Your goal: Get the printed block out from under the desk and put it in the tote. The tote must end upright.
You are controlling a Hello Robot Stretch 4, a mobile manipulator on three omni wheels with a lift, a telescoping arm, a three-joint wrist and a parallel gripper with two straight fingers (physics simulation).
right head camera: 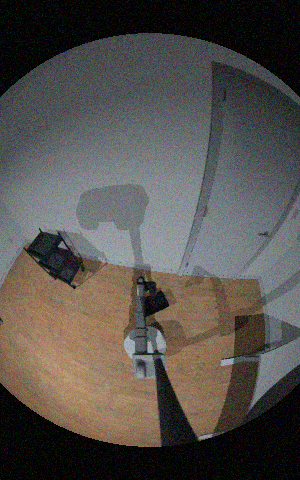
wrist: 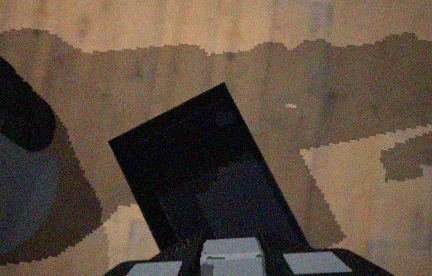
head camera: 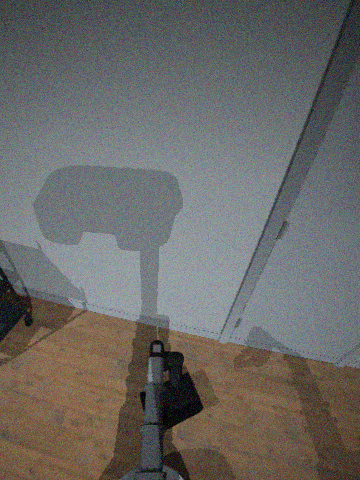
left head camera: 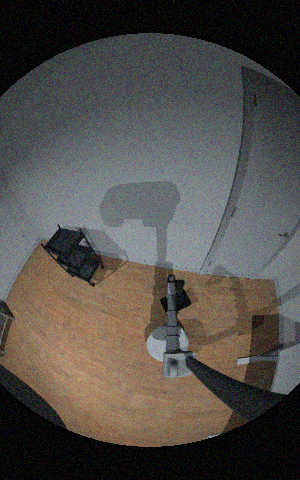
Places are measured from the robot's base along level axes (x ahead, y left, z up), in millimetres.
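Pixels of known places: gripper, fingertip midpoint: (wrist: 231, 251).
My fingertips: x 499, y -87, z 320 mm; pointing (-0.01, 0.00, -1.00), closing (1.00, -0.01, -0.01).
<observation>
For each thing: its top centre in the pictures, then the offset to it from my fingertips. "pt": a spot on its surface instead.
- black open-topped tote at its top centre: (wrist: 210, 200) (head camera: 171, 400) (right head camera: 152, 302) (left head camera: 175, 300) 28 mm back, 6 mm right, 247 mm down
- printed block at a spot on its surface: (wrist: 232, 248) pt 1 mm ahead, 8 mm left, 19 mm up
- black shelf cart at a spot on its surface: (left head camera: 62, 240) pt 399 mm ahead, 1292 mm left, 316 mm up
The black open-topped tote (head camera: 186, 400) (left head camera: 184, 301) (right head camera: 159, 302) (wrist: 165, 125) stands upright on the wood floor, turned at an angle, beside the arm's end in the head views. My gripper (wrist: 231, 251) is shut on the printed block (wrist: 232, 248), a pale grey block with a dark mark, at the bottom middle of the wrist view. The block overlaps the tote's near part in that view; the near rim is hidden behind the gripper, and the height above the tote cannot be told. The arm hides part of the tote in the head camera view. I cannot make out the desk for certain.
A black shelf cart (left head camera: 62, 240) (right head camera: 45, 243) stands by the wall at the left. The wall (head camera: 125, 125) runs behind the tote, with a door (head camera: 325, 240) at the right. My round pale base (left head camera: 156, 345) (wrist: 22, 200) is close to the tote.
</observation>
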